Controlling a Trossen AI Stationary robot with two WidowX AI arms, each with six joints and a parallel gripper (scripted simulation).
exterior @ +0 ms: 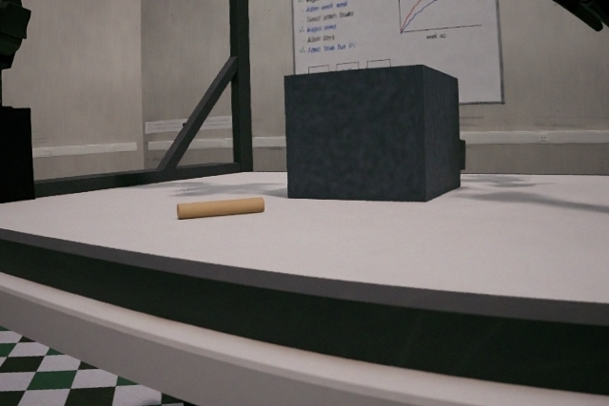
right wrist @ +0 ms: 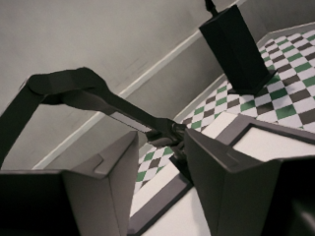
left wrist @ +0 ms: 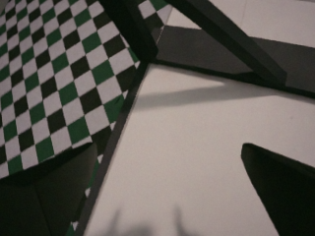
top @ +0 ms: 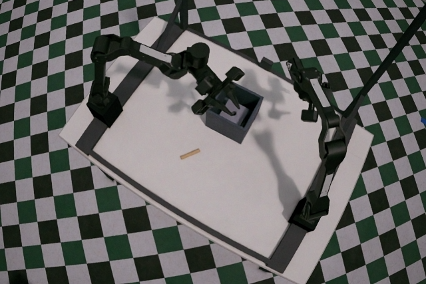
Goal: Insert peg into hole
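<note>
My right hand is 370 mm above the tan peg, 90 mm to the left of it and 90 mm short of it. The rest, counted from my right hand: dark border strip (360 mm below, 310 mm ahead, 30 mm to the right); then pale plate (330 mm below, 130 mm behind, 10 mm to the right).
</note>
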